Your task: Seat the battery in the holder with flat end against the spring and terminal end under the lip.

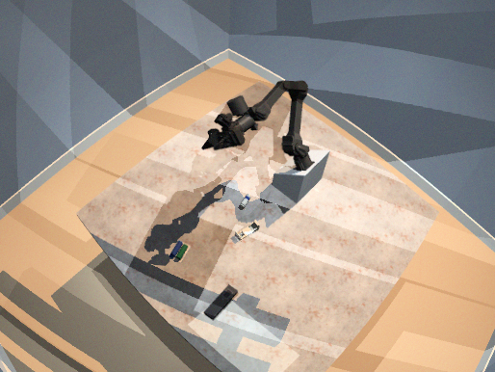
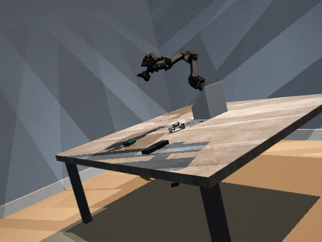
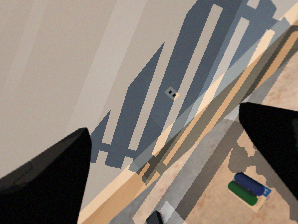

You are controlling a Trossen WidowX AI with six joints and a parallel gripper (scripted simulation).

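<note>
Right now my gripper tip is 13 cm past the battery, 8 cm to the right of it and 39 cm above it. Also, from my gripper tip: black bar: 28 cm ahead, 33 cm to the left, 39 cm below.
</note>
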